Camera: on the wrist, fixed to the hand. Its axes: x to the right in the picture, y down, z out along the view.
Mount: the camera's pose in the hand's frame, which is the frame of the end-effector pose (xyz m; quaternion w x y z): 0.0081 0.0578 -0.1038 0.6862 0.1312 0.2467 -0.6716
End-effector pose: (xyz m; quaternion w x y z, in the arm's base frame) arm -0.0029 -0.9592 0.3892 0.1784 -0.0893 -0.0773 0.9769
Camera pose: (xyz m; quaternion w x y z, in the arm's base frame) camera -0.0087 -0.9973 0.2765 0.8092 -0.2269 0.0592 0.5386
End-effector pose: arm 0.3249 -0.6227 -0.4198 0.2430 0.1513 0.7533 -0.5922
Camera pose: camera 0.3285 -0.5083 -0.4528 0.4366 0.2241 -0.6008 0.6310
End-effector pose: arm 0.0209 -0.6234 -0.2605 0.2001 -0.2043 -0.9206 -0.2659
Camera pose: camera 0.0690 -0.6357 -0.1523 0.2126 0.5699 -0.7545 -0.2465
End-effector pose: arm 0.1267 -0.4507 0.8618 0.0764 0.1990 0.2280 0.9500
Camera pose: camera 0.0733 -0.5417 0.8066 0.6081 -0.2409 0.4336 0.6198
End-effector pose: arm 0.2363 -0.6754 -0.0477 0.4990 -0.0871 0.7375 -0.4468
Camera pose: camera 0.1662 -0.5868 -0.0855 0.1282 0.3794 -0.5120 0.7599
